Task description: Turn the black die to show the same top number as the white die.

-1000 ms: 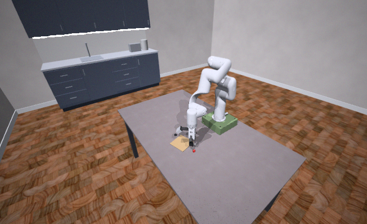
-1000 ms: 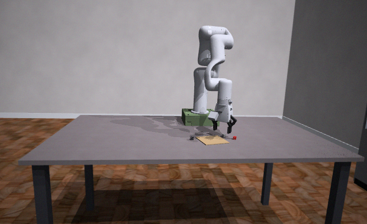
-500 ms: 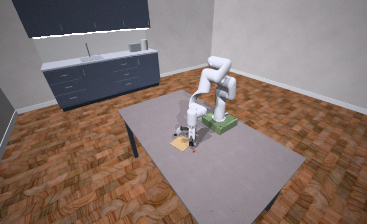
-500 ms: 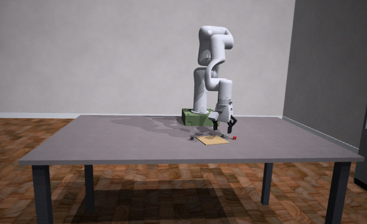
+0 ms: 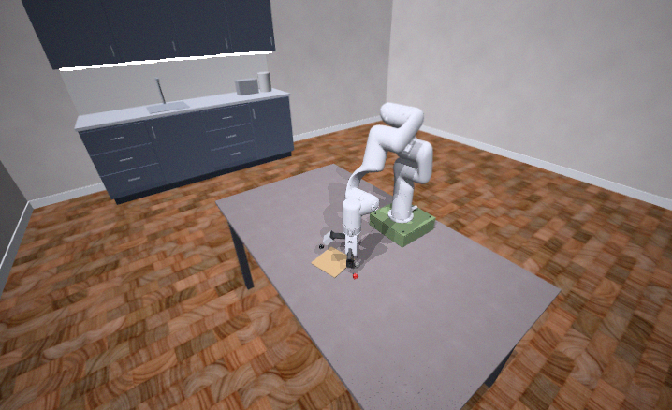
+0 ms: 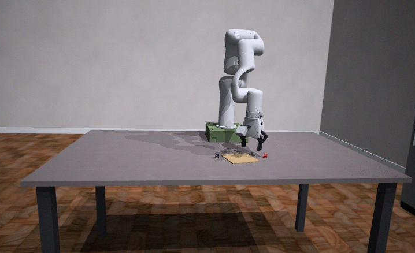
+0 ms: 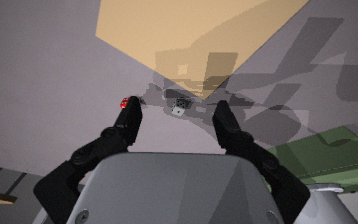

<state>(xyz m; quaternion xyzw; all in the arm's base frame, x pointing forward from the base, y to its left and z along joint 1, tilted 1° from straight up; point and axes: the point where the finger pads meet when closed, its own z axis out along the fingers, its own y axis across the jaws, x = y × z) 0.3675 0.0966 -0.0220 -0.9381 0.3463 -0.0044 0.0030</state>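
My gripper is now 2 cm past the white die, 2 cm to the right of it and 4 cm above it. Also, from my hand: red die (3 cm ahead, 7 cm to the left, 4 cm below); tan mat (6 cm ahead, 6 cm to the right, 4 cm below); black die (5 cm ahead, 18 cm to the right, 4 cm below).
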